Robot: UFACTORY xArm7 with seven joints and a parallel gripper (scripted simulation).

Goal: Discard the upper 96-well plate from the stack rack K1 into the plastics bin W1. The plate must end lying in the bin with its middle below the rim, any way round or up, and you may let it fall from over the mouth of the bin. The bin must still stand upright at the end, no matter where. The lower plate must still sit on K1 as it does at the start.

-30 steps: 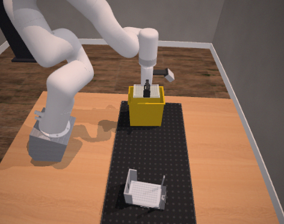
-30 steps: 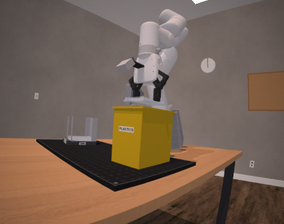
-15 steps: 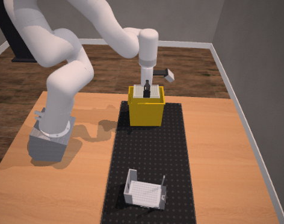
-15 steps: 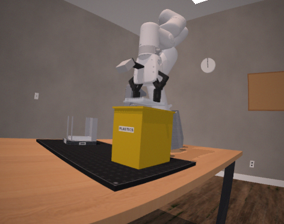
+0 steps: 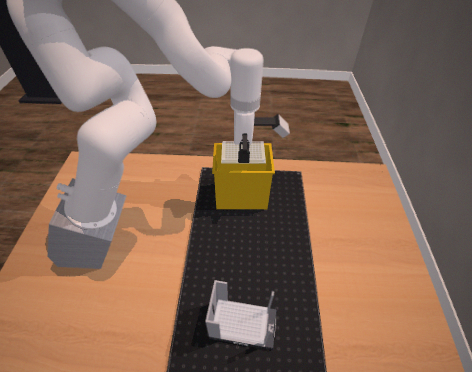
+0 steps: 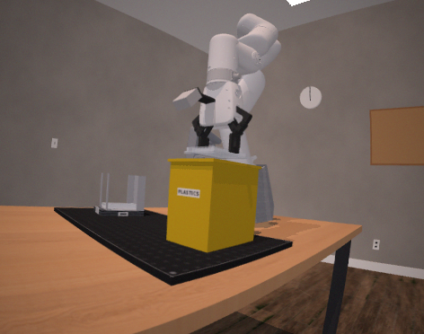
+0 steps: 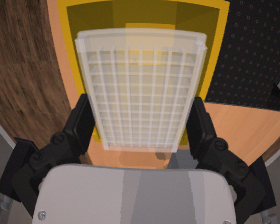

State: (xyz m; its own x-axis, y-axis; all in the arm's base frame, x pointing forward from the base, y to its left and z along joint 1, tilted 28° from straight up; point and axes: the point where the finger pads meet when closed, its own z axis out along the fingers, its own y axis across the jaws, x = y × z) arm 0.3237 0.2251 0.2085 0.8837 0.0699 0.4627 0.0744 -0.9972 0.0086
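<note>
Right now the yellow plastics bin W1 is 12 cm below my hand.
</note>
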